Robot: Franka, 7 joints.
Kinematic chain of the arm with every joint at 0, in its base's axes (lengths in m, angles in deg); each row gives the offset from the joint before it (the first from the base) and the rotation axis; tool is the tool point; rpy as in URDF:
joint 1: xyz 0 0 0.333 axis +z
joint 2: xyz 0 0 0 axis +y
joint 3: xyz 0 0 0.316 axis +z
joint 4: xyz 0.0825 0 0 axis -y
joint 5: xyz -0.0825 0 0.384 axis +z
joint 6: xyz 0 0 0 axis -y
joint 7: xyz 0.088 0 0 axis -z
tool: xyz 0 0 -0.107 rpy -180 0 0
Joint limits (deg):
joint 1: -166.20..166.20
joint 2: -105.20..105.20
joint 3: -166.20..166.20
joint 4: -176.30..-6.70
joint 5: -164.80..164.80
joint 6: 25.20..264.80
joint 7: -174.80..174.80
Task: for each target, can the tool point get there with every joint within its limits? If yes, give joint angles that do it. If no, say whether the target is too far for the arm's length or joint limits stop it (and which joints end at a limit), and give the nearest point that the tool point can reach.
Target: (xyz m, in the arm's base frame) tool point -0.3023 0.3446 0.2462
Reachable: yes | joints -2.51 -32.56 116.07 -132.86 88.86 60.23 125.34
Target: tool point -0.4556 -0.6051 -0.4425
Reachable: no: too far | nearest point -0.3659 -0.4860 -0.2497 | short by 0.244 m
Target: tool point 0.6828 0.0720 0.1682
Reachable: yes | joints 135.78 -69.63 -120.76 -95.35 129.88 137.42 51.25
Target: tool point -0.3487 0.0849 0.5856
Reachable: yes | joints -44.67 28.50 -136.13 -137.63 -88.77 56.59 95.92
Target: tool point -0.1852 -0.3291 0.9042
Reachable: yes | joints -26.10 5.12 -121.41 -55.99 -102.32 236.37 -78.86
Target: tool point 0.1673 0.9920 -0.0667
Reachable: no: too far | nearest point 0.1326 0.7862 0.0162 | short by 0.225 m
